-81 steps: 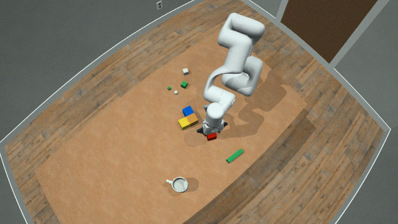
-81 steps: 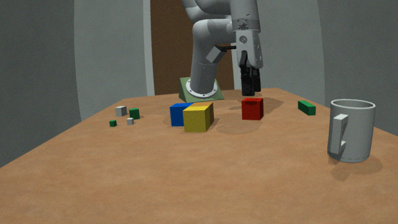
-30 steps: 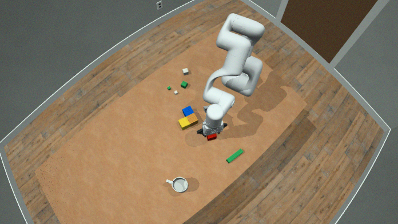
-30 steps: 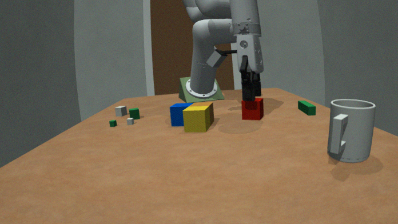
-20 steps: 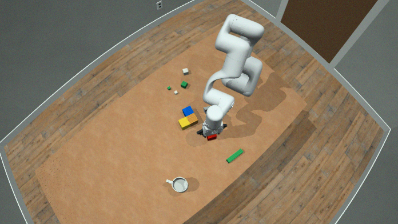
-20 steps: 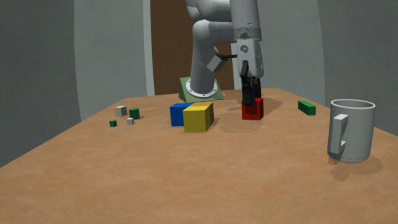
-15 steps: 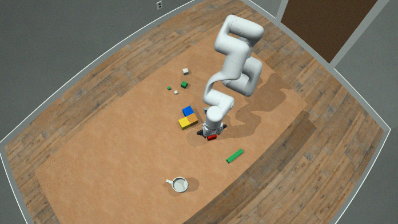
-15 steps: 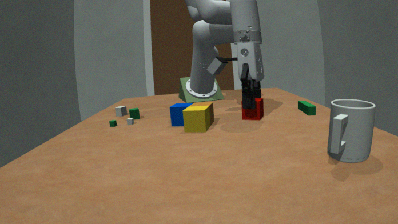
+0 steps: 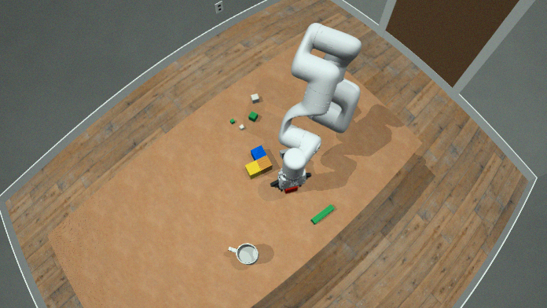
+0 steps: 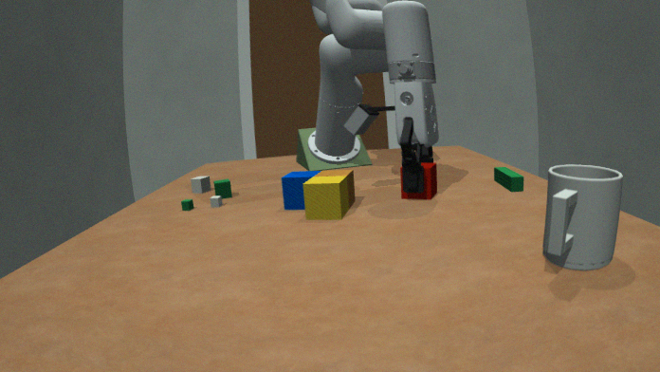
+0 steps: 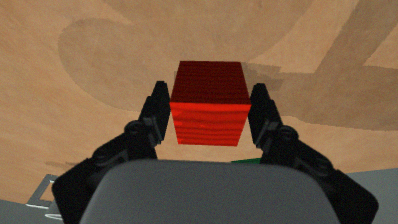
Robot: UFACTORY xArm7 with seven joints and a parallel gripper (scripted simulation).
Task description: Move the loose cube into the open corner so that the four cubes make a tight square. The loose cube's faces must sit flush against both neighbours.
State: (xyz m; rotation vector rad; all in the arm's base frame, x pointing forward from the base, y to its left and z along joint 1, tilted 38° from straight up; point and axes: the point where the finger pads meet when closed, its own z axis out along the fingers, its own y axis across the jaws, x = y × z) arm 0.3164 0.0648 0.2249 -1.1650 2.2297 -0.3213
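My hand is right at the red cube. Also, from my hand: yellow cube: 150 mm to the right, 50 mm ahead; then green bar: 180 mm to the left, 20 mm below, 10 mm ahead; then orange cube: 130 mm to the right.
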